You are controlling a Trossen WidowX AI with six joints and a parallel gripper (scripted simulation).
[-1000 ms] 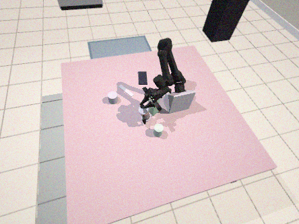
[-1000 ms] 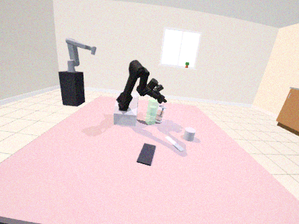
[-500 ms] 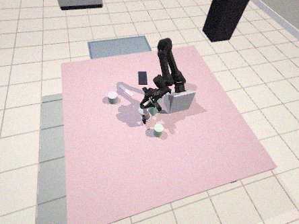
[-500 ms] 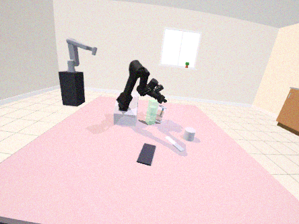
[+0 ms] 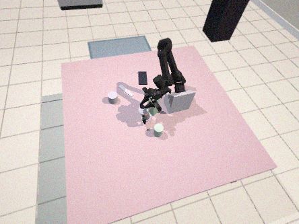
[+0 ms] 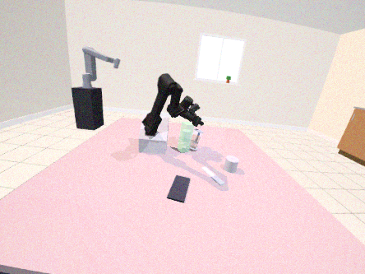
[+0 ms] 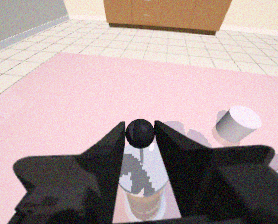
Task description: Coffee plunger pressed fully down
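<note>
The coffee press is 100 mm below my gripper tip and 20 mm behind it. From my gripper tip the other things lie so: pale green box: 110 mm behind, 90 mm below, 60 mm to the right.
</note>
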